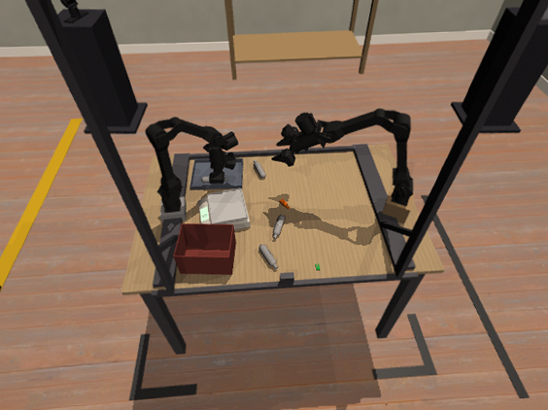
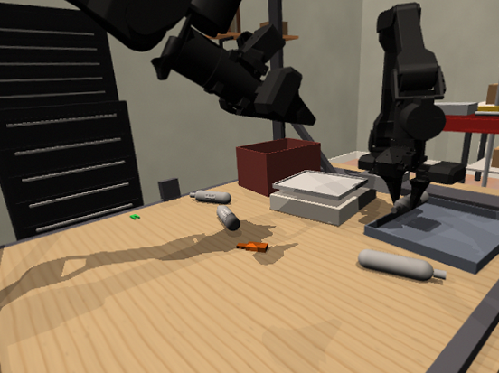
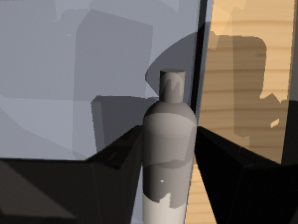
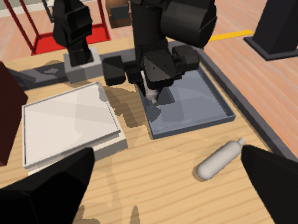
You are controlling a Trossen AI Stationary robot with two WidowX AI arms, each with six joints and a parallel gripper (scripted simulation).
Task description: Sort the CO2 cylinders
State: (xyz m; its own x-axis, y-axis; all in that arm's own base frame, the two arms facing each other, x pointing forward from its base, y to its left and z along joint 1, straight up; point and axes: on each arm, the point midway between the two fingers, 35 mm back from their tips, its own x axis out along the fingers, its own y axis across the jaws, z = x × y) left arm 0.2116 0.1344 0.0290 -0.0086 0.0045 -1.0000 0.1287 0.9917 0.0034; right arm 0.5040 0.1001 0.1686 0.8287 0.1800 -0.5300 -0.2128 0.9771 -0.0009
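Now: the grey tray 70 mm ahead of my left hand, 20 mm to the left of it and 60 mm below it. Round my left hand: small orange piece (130 mm behind, 300 mm to the right, 70 mm below); small green piece (440 mm behind, 420 mm to the right, 70 mm below); red scrap bin (400 mm behind, 10 mm to the left, 40 mm below).
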